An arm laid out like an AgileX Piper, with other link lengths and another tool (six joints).
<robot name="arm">
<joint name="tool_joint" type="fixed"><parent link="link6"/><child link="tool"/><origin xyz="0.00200 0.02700 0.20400" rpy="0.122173 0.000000 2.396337"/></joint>
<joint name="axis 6" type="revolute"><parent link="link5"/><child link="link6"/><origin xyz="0.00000 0.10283 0.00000" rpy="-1.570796 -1.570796 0.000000"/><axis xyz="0 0 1"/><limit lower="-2.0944" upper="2.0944"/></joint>
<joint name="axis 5" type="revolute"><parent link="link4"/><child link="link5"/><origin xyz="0.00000 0.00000 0.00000" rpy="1.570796 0.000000 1.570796"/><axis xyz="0 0 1"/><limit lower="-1.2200" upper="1.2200"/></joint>
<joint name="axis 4" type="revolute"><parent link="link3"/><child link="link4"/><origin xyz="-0.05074 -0.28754 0.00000" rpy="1.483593 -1.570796 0.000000"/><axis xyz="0 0 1"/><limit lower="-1.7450" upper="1.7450"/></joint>
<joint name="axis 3" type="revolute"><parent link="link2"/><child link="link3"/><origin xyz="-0.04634 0.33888 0.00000" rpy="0.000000 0.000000 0.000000"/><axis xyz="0 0 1"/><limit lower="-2.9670" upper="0.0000"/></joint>
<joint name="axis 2" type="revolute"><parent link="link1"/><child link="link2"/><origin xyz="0.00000 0.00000 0.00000" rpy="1.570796 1.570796 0.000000"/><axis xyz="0 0 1"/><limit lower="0.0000" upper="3.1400"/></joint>
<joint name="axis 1" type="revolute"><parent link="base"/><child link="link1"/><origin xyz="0.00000 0.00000 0.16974" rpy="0.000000 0.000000 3.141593"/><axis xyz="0 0 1"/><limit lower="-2.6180" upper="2.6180"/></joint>
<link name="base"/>
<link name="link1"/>
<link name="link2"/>
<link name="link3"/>
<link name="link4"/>
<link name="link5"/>
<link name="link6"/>
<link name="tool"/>
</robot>
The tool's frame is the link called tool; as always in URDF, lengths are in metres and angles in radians.
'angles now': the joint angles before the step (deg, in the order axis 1, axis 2, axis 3, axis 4, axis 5, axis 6). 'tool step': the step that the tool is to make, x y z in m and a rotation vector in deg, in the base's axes. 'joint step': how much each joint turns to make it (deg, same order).
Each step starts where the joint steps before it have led.
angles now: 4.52, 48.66, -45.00, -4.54, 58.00, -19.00
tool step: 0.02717, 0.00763, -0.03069, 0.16, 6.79, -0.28
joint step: 1.17, 10.65, -2.78, -0.13, -1.00, 1.78
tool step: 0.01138, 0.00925, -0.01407, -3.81, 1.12, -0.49
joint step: 8.44, 4.03, -0.13, -8.53, -0.65, 11.46
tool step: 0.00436, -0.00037, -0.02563, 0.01, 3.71, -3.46
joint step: 0.70, 4.84, 0.00, -0.86, -0.30, 4.85
